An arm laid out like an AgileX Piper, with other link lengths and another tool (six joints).
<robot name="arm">
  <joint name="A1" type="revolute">
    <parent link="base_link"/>
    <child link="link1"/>
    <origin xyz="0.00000 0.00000 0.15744" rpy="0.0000 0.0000 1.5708"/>
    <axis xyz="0 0 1"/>
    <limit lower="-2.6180" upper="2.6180"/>
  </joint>
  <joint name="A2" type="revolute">
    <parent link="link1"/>
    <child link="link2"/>
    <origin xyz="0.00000 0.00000 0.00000" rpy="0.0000 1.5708 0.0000"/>
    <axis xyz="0 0 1"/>
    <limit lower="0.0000" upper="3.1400"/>
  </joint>
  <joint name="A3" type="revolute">
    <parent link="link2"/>
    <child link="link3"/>
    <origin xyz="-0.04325 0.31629 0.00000" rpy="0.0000 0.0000 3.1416"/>
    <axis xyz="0 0 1"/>
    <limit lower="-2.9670" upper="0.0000"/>
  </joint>
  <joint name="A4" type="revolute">
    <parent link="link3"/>
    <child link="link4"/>
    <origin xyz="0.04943 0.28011 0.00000" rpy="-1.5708 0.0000 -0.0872"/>
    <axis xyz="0 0 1"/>
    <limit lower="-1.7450" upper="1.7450"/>
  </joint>
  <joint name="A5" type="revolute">
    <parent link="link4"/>
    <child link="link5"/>
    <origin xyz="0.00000 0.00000 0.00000" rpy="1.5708 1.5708 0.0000"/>
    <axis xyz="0 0 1"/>
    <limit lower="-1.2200" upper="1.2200"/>
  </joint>
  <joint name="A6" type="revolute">
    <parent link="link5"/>
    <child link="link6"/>
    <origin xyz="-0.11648 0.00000 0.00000" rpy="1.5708 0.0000 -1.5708"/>
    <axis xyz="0 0 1"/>
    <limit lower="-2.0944" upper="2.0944"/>
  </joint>
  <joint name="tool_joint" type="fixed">
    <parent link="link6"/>
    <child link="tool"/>
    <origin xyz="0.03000 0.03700 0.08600" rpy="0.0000 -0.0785 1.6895"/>
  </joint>
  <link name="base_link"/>
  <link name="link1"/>
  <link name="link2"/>
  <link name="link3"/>
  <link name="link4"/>
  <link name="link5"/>
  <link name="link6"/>
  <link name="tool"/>
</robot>
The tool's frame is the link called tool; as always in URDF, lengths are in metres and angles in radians.
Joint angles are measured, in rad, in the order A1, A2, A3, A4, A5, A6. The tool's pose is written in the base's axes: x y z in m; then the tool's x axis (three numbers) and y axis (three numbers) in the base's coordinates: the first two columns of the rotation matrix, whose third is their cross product. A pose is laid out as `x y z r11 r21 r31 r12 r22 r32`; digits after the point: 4 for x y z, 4 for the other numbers.
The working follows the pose.
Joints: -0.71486, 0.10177, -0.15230, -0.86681, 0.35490, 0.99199
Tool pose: 0.1192 -0.1218 0.2523 0.8605 0.4504 0.2380 -0.1554 -0.2127 0.9647
Where each joint sits with the arm in this pose, in the base's axes (m; each line is computed from the numbers above, not from the rounded line before):
A1: 0.0000 0.0000 0.1574
A2: 0.0000 0.0000 0.1574
A3: -0.2343 0.2034 0.2326
A4: -0.0249 0.0216 0.2961
A5: -0.0249 0.0216 0.2961
A6: 0.0393 -0.0749 0.2852
the tool: 0.1192 -0.1218 0.2523

